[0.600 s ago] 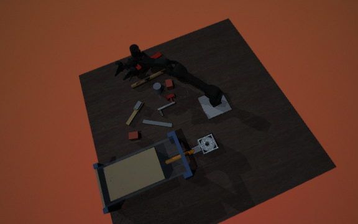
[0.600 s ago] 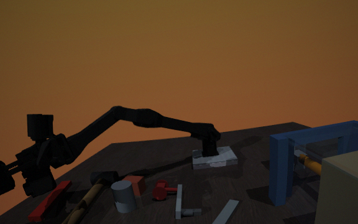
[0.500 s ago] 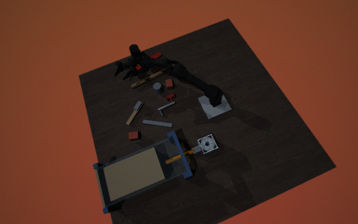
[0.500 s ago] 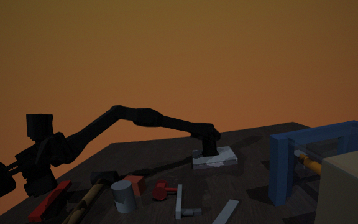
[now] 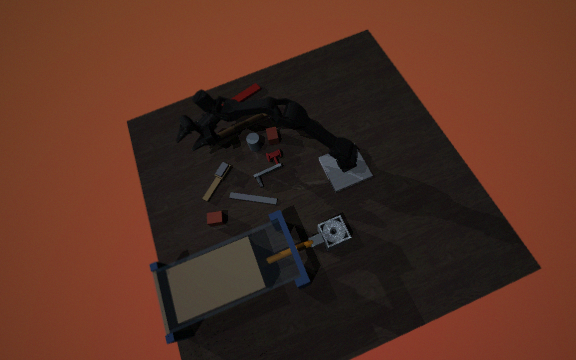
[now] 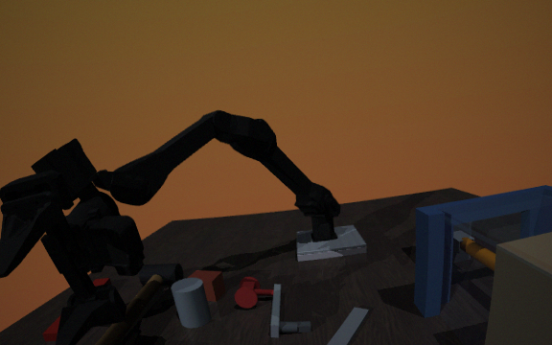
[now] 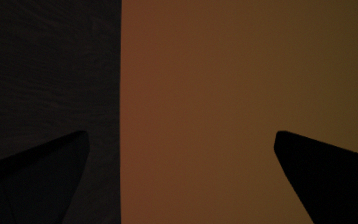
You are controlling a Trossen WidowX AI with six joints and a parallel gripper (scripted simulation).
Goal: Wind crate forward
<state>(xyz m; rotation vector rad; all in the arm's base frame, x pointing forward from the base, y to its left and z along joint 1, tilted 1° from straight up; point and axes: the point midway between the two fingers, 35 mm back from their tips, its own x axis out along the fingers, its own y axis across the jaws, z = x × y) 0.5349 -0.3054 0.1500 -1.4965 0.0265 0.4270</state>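
Right now my gripper tip is 270 mm past the winch handle, 160 mm to the right of it and 150 mm above it. The rest, counted from my gripper tip: red knob: 310 mm behind, 150 mm below, 140 mm to the left; then grey flat bar: 250 mm to the left, 170 mm below, 150 mm behind; then brush: 150 mm below, 110 mm to the left, 50 mm behind.
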